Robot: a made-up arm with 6 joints. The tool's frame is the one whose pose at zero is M. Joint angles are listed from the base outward.
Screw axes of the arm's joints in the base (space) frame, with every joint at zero. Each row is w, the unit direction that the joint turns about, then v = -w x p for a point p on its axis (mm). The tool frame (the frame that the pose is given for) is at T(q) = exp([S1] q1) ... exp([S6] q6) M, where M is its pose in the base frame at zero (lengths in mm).
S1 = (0, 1, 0, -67.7, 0, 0)
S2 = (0, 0, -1, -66.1, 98.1, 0)
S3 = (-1, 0, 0, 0, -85.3, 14.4)
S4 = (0, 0, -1, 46, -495.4, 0)
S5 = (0, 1, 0, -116.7, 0, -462.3)
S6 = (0, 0, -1, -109.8, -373.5, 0)
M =
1 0 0 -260.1
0 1 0 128.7
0 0 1 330.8
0 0 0 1
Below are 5 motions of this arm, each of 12 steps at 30 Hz.
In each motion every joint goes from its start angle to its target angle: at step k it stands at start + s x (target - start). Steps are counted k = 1, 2, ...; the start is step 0. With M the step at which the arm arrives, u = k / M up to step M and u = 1 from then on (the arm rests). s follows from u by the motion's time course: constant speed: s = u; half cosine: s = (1 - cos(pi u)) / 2; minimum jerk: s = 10 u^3 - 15 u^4 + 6 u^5.
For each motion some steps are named. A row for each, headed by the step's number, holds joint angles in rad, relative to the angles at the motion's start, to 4 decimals.
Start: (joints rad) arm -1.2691 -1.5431 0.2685 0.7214 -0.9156 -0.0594
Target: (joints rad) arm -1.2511 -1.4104 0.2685 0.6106 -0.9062 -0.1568
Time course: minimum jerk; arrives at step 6
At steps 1, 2, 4, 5, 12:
1: 0.0006 0.0047 0.0000 -0.0039 0.0003 -0.0035
2: 0.0038 0.0279 0.0000 -0.0233 0.0020 -0.0204
4: 0.0142 0.1048 0.0000 -0.0875 0.0074 -0.0770
5: 0.0174 0.1280 0.0000 -0.1069 0.0091 -0.0939
12: 0.0180 0.1327 0.0000 -0.1108 0.0094 -0.0974

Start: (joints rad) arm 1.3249 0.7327 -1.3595 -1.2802 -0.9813 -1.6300
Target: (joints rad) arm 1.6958 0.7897 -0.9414 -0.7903 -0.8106 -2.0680
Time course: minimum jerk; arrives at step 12
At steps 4, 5, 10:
4: 0.0778 0.0120 0.0877 0.1028 0.0358 -0.0919
5: 0.1286 0.0198 0.1449 0.1698 0.0592 -0.1518
10: 0.3577 0.0550 0.4033 0.4725 0.1646 -0.4225

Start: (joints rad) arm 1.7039 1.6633 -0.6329 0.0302 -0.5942 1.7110
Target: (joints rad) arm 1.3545 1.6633 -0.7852 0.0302 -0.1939 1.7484
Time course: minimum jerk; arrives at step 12
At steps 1, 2, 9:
1: -0.0018 0.0000 -0.0008 0.0000 0.0020 0.0002
2: -0.0124 0.0000 -0.0054 0.0000 0.0142 0.0013
9: -0.3132 0.0000 -0.1365 0.0000 0.3589 0.0335

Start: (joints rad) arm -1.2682 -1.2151 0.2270 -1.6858 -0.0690 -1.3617
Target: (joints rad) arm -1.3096 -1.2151 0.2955 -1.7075 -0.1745 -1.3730
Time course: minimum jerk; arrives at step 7
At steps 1, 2, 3, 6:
1: -0.0010 0.0000 0.0016 -0.0005 -0.0025 -0.0003
2: -0.0060 0.0000 0.0099 -0.0031 -0.0153 -0.0016
3: -0.0152 0.0000 0.0252 -0.0080 -0.0388 -0.0042
6: -0.0404 0.0000 0.0669 -0.0212 -0.1030 -0.0110

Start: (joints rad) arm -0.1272 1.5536 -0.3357 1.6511 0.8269 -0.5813
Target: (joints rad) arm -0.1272 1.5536 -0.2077 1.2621 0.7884 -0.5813
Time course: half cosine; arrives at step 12
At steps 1, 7, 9, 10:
1: 0.0000 0.0000 0.0022 -0.0066 -0.0007 0.0000
7: 0.0000 0.0000 0.0806 -0.2448 -0.0242 0.0000
9: 0.0000 0.0000 0.1093 -0.3320 -0.0329 0.0000
10: 0.0000 0.0000 0.1194 -0.3629 -0.0359 0.0000

